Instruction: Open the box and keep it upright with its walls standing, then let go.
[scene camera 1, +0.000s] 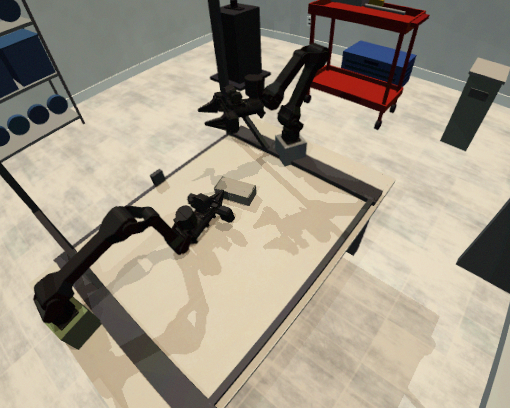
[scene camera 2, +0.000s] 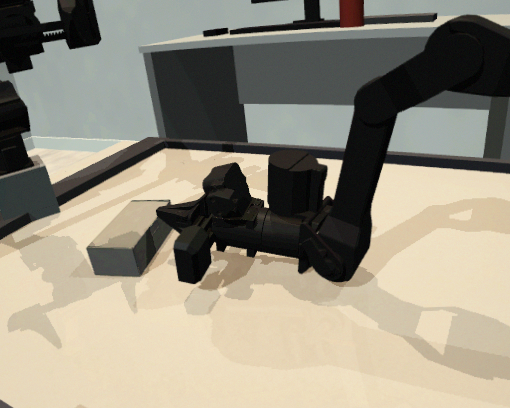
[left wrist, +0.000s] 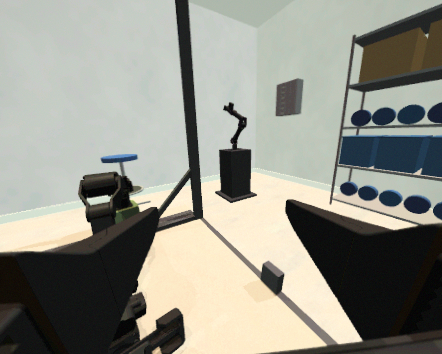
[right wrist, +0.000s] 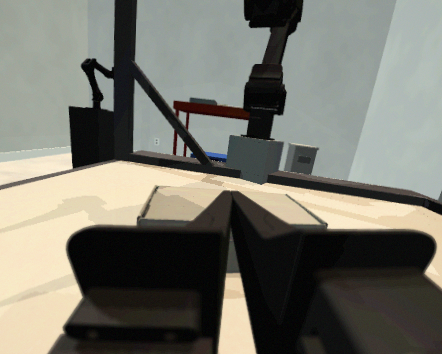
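Seen in the pictures: left gripper, fingertip midpoint: (scene camera 1: 201, 116) (scene camera 2: 26, 23) (left wrist: 223, 209); right gripper, fingertip midpoint: (scene camera 1: 223, 190) (scene camera 2: 157, 211) (right wrist: 229, 197); left arm's base at its link origin: (scene camera 1: 290, 138) (scene camera 2: 15, 167) (right wrist: 257, 138); right arm's base at its link origin: (scene camera 1: 64, 315) (left wrist: 123, 205).
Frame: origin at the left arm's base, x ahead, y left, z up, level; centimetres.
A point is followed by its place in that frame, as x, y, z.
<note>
The small grey box (scene camera 1: 235, 187) {29.2, 12.6, -5.2} (scene camera 2: 116, 260) {35.0, 7.4, -7.0} (right wrist: 175, 205) {33.5, 9.3, -5.2} lies flat on the table with its pale lid closed. My right gripper (scene camera 1: 220, 194) {34.4, 14.7, -2.6} (scene camera 2: 159, 211) {34.4, 14.7, -2.6} (right wrist: 229, 197) {34.4, 14.7, -2.6} is shut and empty. Its joined fingertips are at the upper edge of the box's long side, near the middle in the right wrist view; whether they touch it I cannot tell. They hide part of the box. My left gripper (scene camera 1: 203, 116) {35.6, 4.8, 23.2} (left wrist: 223, 209) {35.6, 4.8, 23.2} is open and empty, high above the table's far end, away from the box. Part of it shows at the top left in scene camera 2.
The pale table (scene camera 1: 240, 300) {42.2, 53.6, -9.6} (scene camera 2: 275, 380) {62.1, 13.1, -9.7} has a raised dark frame along its edges. A small dark block (scene camera 1: 157, 177) {56.7, -6.5, -5.5} (left wrist: 272, 276) {55.4, -7.4, -5.0} is at one edge. A dark upright post (scene camera 1: 217, 45) {19.5, -26.9, 33.4} (left wrist: 188, 110) {92.5, 13.8, 37.0} (right wrist: 124, 80) {19.2, -26.4, 9.3} stands at a table corner. A red cart (scene camera 1: 357, 89) stands beyond the table.
</note>
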